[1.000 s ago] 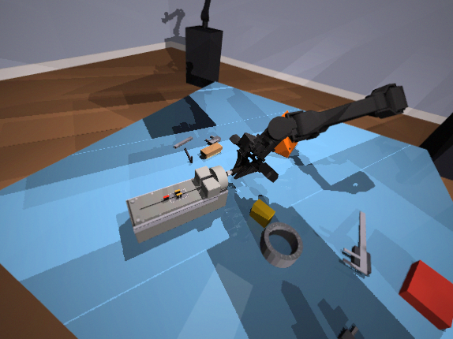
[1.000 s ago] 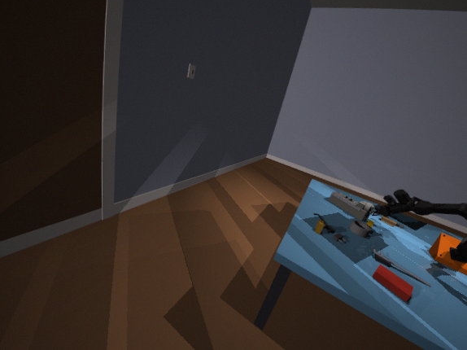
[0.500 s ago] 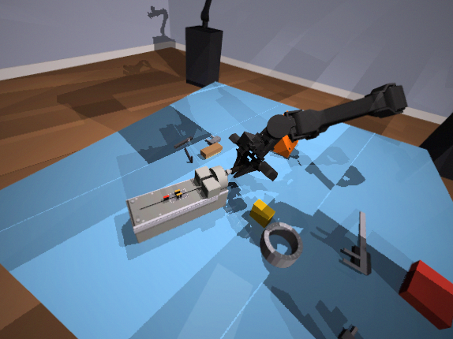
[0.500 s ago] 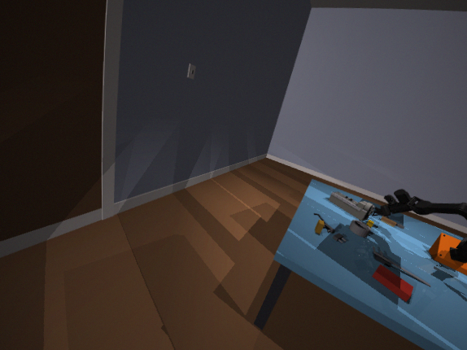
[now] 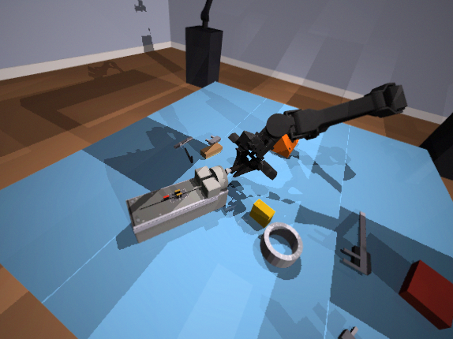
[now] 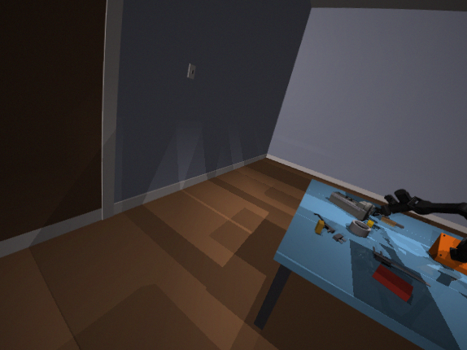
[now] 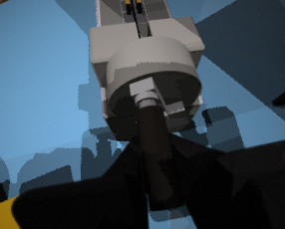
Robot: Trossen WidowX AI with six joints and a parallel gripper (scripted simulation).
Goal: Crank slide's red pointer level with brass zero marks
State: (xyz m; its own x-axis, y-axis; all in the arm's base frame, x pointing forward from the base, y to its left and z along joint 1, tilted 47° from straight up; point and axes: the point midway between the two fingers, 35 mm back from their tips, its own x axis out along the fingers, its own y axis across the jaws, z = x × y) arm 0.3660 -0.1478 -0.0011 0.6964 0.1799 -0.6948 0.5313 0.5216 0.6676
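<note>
The dark crank handle is 10 mm behind my gripper tip, 10 mm to the left of it and 20 mm above it. The rest, counted from my gripper tip: yellow block 40 mm ahead, 120 mm to the left, 60 mm below; red pointer 160 mm ahead, 120 mm to the right, 10 mm below; brown block 150 mm behind, 150 mm to the right, 80 mm below.
</note>
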